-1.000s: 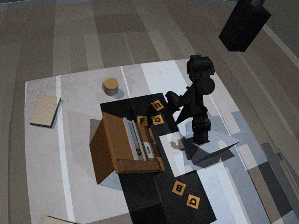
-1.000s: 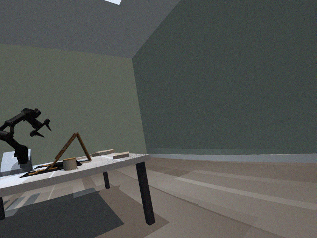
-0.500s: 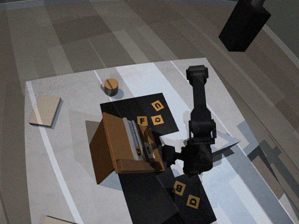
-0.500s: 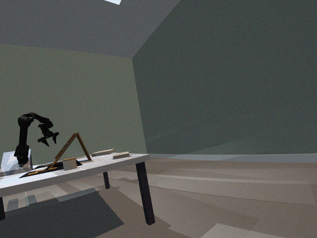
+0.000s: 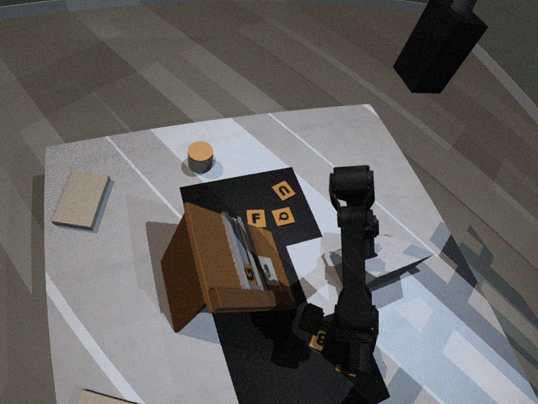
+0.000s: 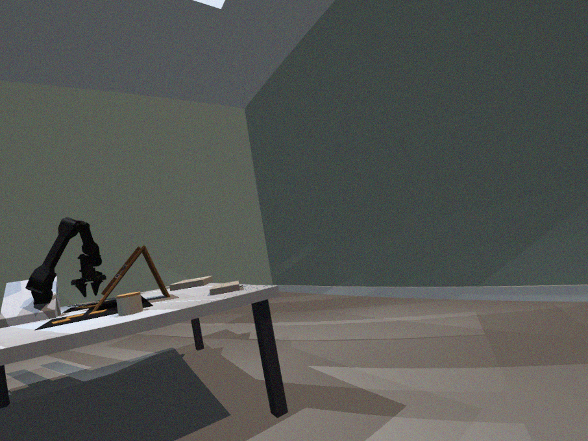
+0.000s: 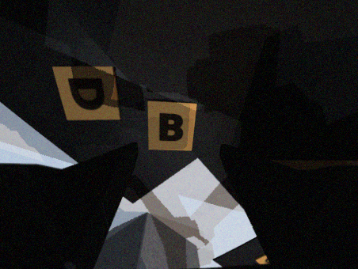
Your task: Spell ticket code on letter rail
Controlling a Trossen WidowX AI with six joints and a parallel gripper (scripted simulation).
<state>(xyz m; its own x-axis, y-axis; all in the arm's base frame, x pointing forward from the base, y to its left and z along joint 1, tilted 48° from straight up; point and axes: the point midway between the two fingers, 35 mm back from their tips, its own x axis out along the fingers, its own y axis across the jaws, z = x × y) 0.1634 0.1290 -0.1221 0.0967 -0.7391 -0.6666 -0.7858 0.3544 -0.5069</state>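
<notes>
My gripper tip is 1 cm to the right of the b tile and 5 cm above it. The rest, counted from my gripper tip: black mat: 4 cm ahead, 16 cm to the right, 6 cm below; white ticket: 11 cm ahead, 20 cm to the right, 2 cm above; d tile: 5 cm behind, 9 cm to the left, 5 cm below.
</notes>
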